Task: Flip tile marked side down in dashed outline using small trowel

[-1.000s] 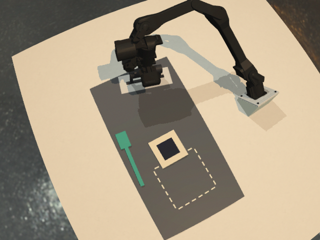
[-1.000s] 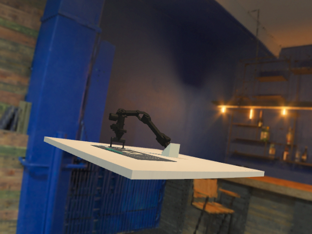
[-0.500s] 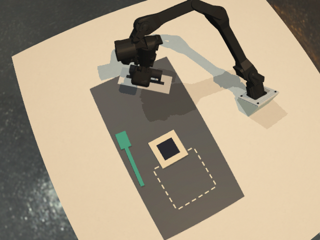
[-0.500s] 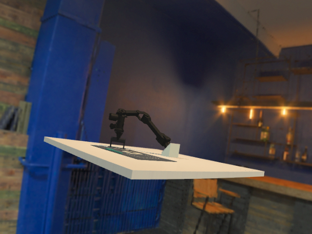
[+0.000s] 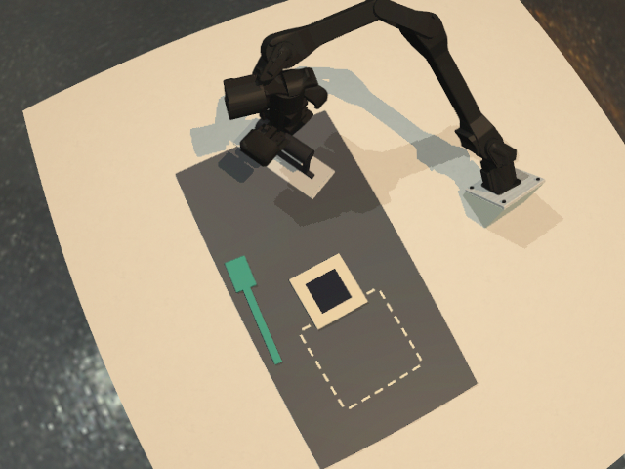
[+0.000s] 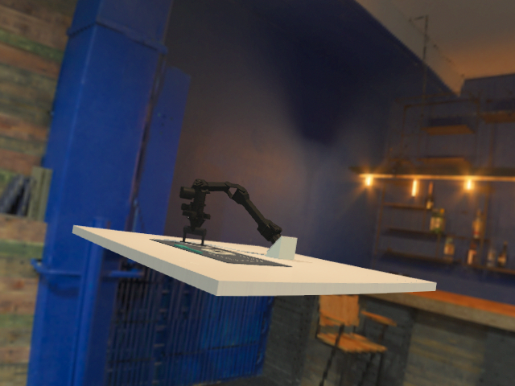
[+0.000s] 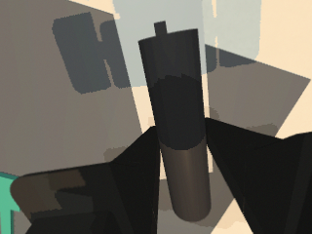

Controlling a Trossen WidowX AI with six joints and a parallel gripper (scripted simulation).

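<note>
Now: the dark mat 260 mm to the left of my gripper tip, 80 mm below it and 40 mm ahead of it. Also, from my gripper tip: green trowel: 230 mm to the left, 180 mm ahead, 60 mm below; then tile: 280 mm to the left, 60 mm below, 50 mm ahead.
</note>
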